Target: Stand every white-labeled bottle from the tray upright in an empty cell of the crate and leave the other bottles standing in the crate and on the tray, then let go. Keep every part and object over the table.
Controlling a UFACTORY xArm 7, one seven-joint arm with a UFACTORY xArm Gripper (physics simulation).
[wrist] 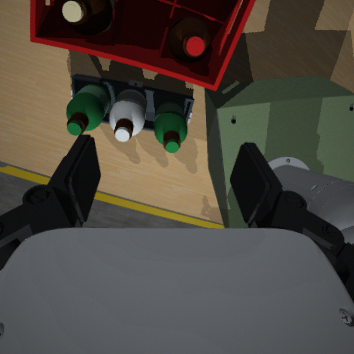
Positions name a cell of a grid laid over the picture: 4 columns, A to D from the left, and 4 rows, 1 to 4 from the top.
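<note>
Looking at the scene, I find a brown bottle (C1) and a white-labeled bottle (B2). There is a green bottle (A2) here as well as a green bottle (B2), and I also see my gripper (B2).
</note>
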